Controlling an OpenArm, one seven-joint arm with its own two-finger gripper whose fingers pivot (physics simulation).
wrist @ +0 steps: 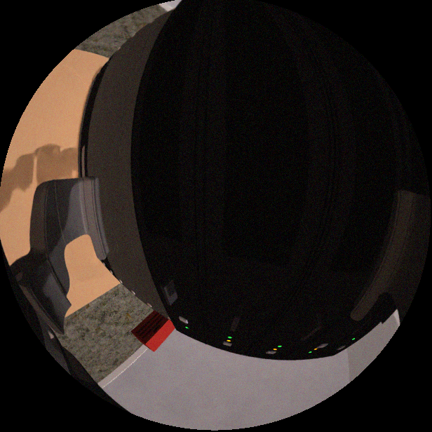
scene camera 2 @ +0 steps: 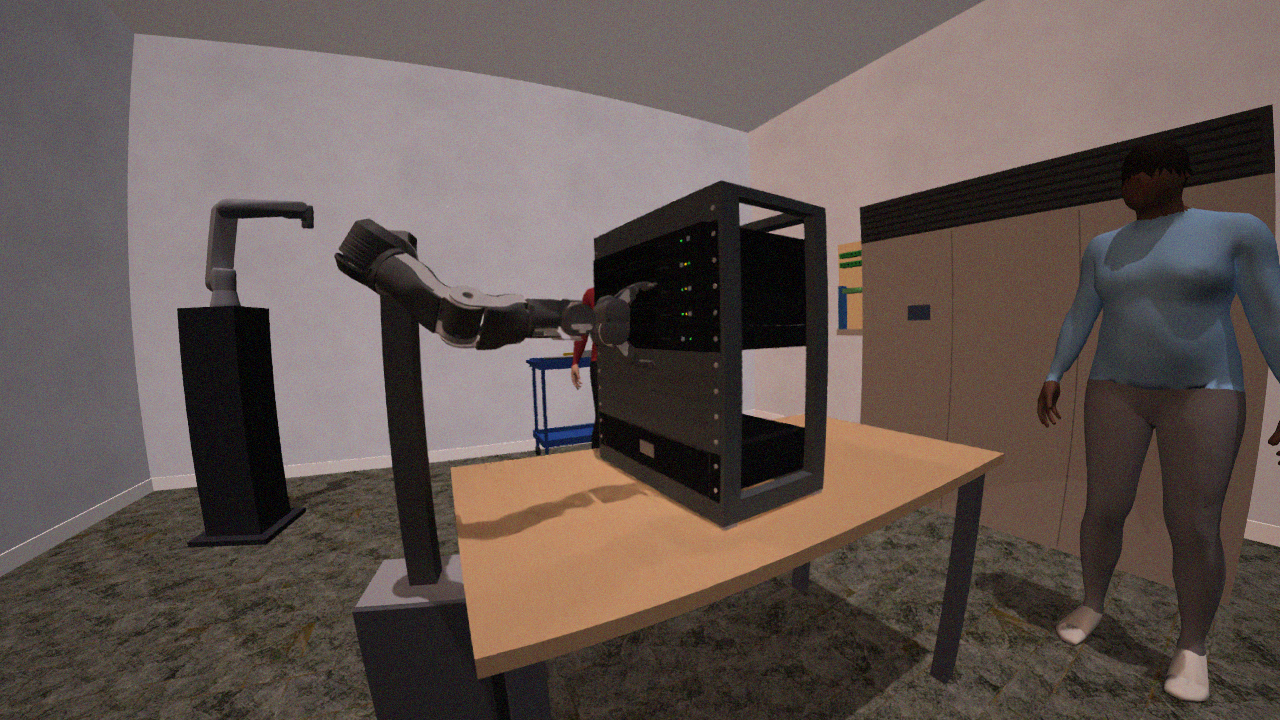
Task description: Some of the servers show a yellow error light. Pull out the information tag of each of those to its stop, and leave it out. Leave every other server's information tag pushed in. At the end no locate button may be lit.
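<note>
The rack (scene camera 2: 727, 402) (wrist: 111, 150) holds several black servers (scene camera 2: 666, 313) (wrist: 270, 175) stacked in its upper part. In the wrist view yellow lights (wrist: 229, 341) (wrist: 275, 349) (wrist: 315, 349) show beside green ones on three neighbouring servers. The lowest server's green light (wrist: 187, 328) and the top server's green light (wrist: 353, 339) show no yellow beside them. The locate buttons (wrist: 183, 319) (wrist: 227, 344) (wrist: 271, 352) look grey and unlit. Dim tags (wrist: 170, 291) (wrist: 235, 324) show; how far out they stand is unclear. My gripper (scene camera 2: 651, 324) (wrist: 202, 242) is open and empty before the server fronts, fingers above and below.
The rack stands on a wooden table (scene camera 2: 572, 573) (wrist: 50, 110). A plain panel (scene camera 2: 666, 385) lies below the servers, with another black unit (scene camera 2: 671, 458) under it. A blue cart (scene camera 2: 562, 363) and a person in red stand behind; a person in light blue (scene camera 2: 1163, 295) stands at the right.
</note>
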